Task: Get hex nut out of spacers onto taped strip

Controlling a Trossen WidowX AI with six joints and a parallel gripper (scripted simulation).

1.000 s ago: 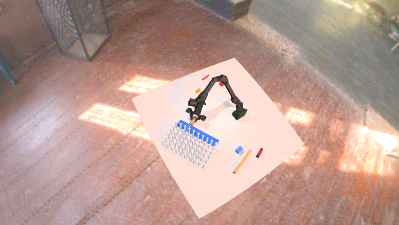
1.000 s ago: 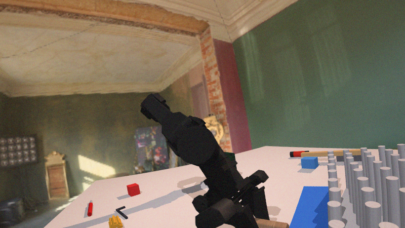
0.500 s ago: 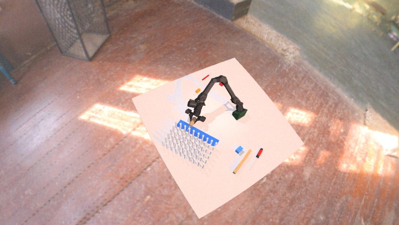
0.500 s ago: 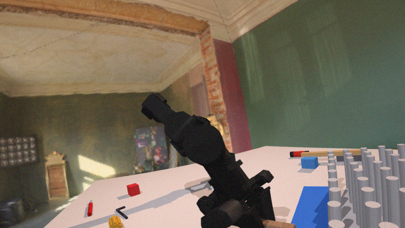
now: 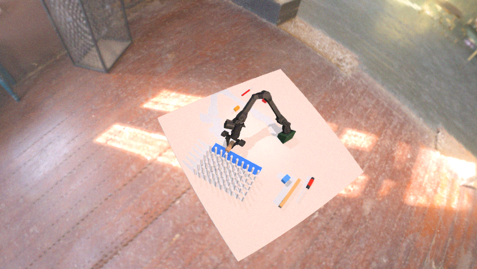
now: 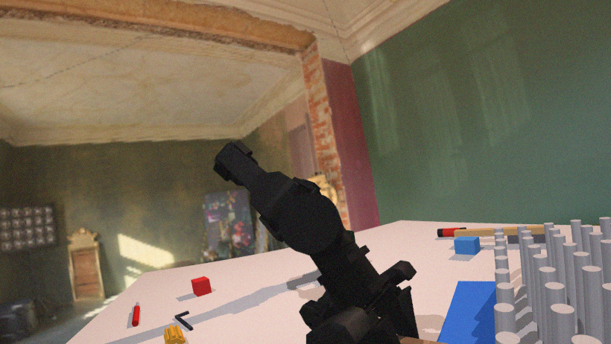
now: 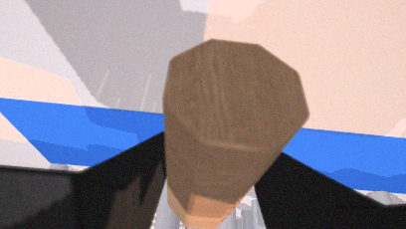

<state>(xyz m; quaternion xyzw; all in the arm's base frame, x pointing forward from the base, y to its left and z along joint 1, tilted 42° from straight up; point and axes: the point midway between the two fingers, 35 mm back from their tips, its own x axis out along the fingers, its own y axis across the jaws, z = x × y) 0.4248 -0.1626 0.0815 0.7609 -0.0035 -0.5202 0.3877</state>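
Right now the blue taped strip is 10 mm ahead of my gripper tip, 100 mm to the left of it and 20 mm below it. From my gripper tip the other things lie so: yellow piece: 260 mm behind, 260 mm to the right, 10 mm below; blue block: 190 mm behind, 450 mm to the left; allen key: 380 mm behind, 250 mm to the right, 20 mm below.
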